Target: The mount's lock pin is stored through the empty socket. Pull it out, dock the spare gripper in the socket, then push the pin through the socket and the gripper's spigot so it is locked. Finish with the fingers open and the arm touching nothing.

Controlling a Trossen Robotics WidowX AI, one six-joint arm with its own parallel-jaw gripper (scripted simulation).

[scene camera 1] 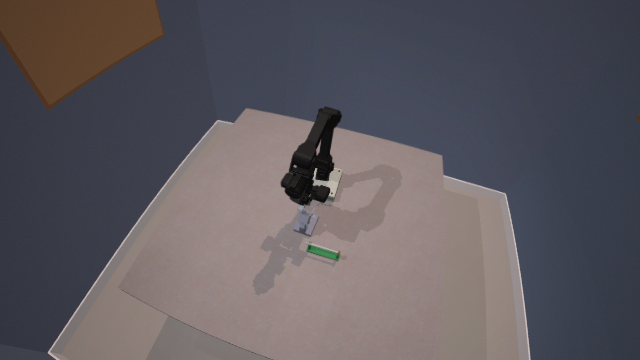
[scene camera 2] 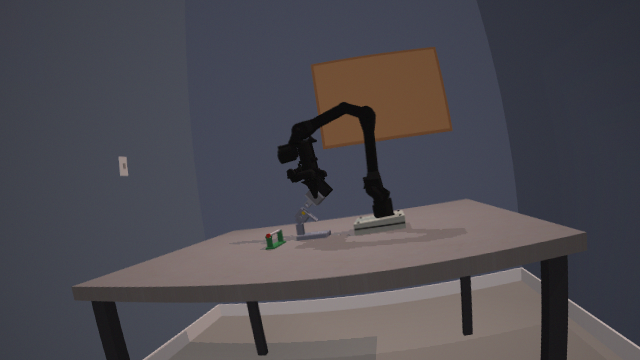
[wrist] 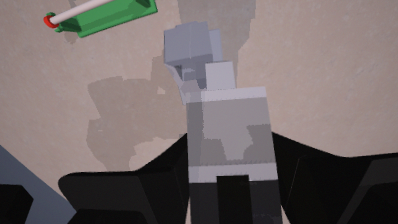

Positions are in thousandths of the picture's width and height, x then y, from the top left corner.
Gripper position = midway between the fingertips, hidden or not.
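Note:
The gripper (scene camera 2: 498, 551) carries a spare gripper (wrist: 582, 721). The wrist view shows the gripper (wrist: 559, 592) too, and a grey mount (wrist: 471, 217) is also visible.

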